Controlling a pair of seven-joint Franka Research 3 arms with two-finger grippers.
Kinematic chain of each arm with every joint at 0, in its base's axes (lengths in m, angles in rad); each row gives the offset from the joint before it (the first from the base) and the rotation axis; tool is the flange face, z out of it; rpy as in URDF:
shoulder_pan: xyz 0 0 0.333 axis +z
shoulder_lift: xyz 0 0 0 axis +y
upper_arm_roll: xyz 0 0 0.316 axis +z
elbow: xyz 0.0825 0 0 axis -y
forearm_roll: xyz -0.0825 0 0.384 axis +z
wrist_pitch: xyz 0 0 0 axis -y
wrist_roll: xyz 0.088 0 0 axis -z
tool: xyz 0 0 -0.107 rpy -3.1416 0 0
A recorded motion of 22 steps. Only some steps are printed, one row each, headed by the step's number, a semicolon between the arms.
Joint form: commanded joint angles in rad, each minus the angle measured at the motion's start. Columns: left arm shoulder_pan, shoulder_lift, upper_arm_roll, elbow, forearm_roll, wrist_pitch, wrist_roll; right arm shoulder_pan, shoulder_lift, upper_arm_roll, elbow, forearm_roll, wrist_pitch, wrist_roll.
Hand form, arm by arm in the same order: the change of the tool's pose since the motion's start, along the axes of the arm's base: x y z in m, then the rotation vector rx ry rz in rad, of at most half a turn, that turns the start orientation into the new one. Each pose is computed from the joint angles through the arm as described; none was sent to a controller.
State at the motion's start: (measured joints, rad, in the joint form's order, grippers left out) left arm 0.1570 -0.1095 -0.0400 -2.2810 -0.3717 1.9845 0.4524; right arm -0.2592 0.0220 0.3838 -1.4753 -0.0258 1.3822 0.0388
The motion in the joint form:
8: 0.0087 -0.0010 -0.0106 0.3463 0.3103 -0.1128 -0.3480; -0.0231 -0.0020 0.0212 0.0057 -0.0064 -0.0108 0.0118
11: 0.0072 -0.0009 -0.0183 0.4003 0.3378 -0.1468 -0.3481; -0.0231 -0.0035 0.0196 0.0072 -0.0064 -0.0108 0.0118
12: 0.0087 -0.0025 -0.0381 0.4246 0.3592 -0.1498 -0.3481; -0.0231 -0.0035 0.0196 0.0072 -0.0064 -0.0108 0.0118
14: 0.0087 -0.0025 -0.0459 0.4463 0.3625 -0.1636 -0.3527; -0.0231 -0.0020 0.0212 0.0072 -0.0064 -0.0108 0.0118
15: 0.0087 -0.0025 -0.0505 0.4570 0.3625 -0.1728 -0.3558; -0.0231 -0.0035 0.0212 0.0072 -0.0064 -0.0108 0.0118
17: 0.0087 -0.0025 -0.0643 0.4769 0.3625 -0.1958 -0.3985; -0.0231 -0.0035 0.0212 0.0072 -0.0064 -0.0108 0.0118
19: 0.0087 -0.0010 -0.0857 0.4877 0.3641 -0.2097 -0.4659; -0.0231 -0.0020 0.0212 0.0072 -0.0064 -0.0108 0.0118
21: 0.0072 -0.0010 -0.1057 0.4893 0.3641 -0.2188 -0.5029; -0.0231 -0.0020 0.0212 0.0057 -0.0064 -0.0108 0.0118
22: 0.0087 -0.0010 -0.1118 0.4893 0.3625 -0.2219 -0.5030; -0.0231 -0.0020 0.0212 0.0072 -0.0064 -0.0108 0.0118
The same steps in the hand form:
8: 0.0505 0.0223 0.1481 0.3093 -0.1304 0.1888; -0.0016 -0.0020 0.0029 -0.0084 0.0018 -0.0144
11: 0.0531 0.0193 0.1710 0.3357 -0.1523 0.1729; -0.0020 -0.0027 0.0043 -0.0086 -0.0011 -0.0160
12: 0.0554 0.0108 0.1833 0.3575 -0.1785 0.1524; -0.0020 -0.0027 0.0043 -0.0086 -0.0011 -0.0160
14: 0.0561 0.0066 0.1926 0.3609 -0.1869 0.1495; -0.0016 -0.0020 0.0035 -0.0082 0.0003 -0.0144
15: 0.0562 0.0040 0.1969 0.3609 -0.1886 0.1482; -0.0021 -0.0018 0.0043 -0.0086 -0.0011 -0.0144
17: 0.0558 -0.0039 0.2043 0.3611 -0.1803 0.1761; -0.0021 -0.0018 0.0043 -0.0086 -0.0011 -0.0144
19: 0.0561 -0.0158 0.2073 0.3630 -0.1676 0.2204; -0.0016 -0.0020 0.0035 -0.0082 0.0003 -0.0144
21: 0.0557 -0.0278 0.2070 0.3639 -0.1573 0.2345; -0.0016 -0.0020 0.0029 -0.0084 0.0018 -0.0144
22: 0.0554 -0.0306 0.2066 0.3629 -0.1548 0.2297; -0.0016 -0.0020 0.0035 -0.0082 0.0003 -0.0144

